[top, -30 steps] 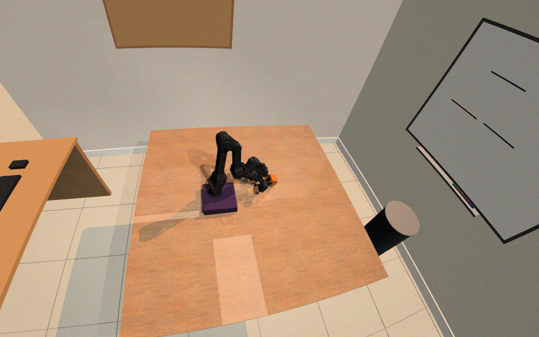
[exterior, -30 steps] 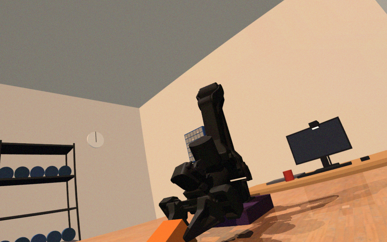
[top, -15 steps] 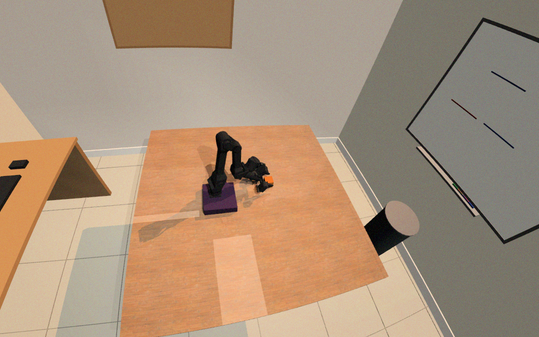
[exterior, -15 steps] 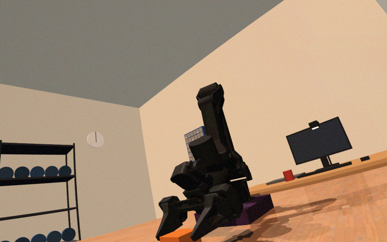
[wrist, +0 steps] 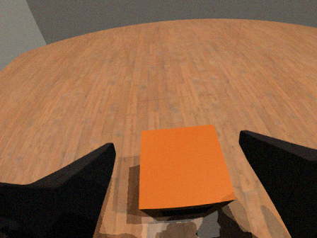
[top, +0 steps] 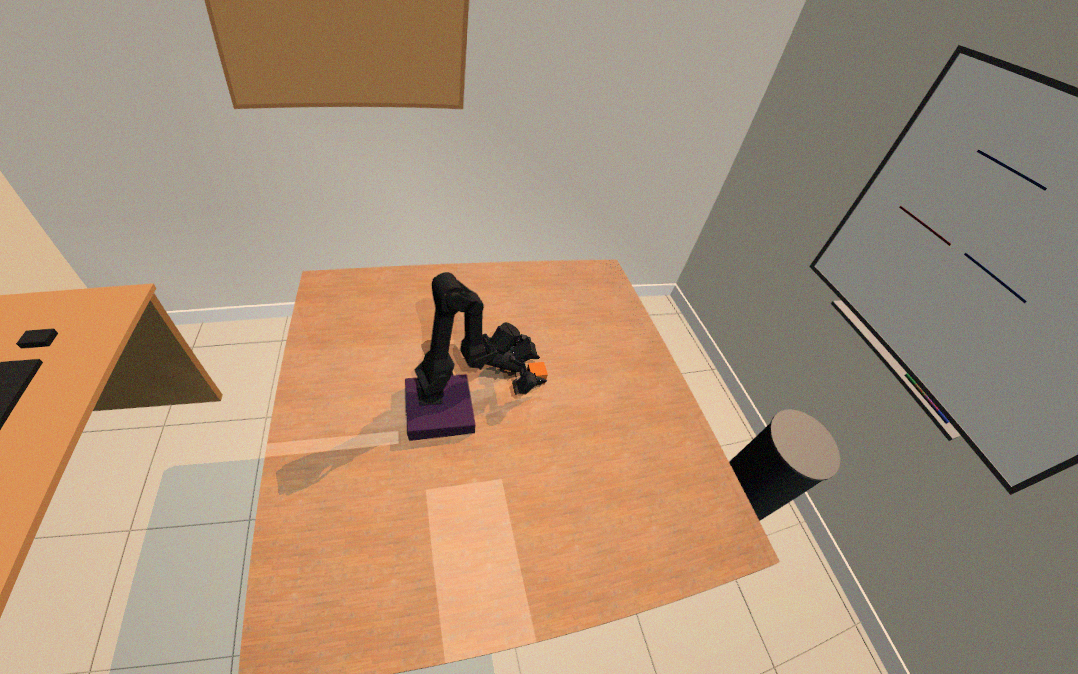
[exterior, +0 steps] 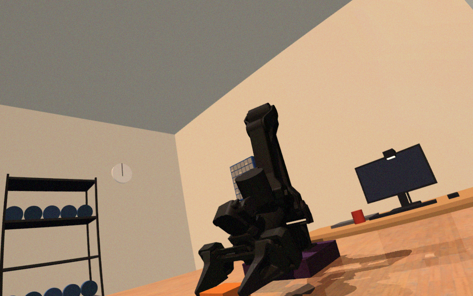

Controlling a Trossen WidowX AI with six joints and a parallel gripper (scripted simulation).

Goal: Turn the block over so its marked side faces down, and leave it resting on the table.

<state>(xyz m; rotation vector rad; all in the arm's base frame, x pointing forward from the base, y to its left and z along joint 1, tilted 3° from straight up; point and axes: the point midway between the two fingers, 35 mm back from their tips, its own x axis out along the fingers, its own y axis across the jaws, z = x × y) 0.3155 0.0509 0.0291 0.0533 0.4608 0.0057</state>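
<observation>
Now: gripper tip 3 cm past the orange block and 2 cm above it.
</observation>
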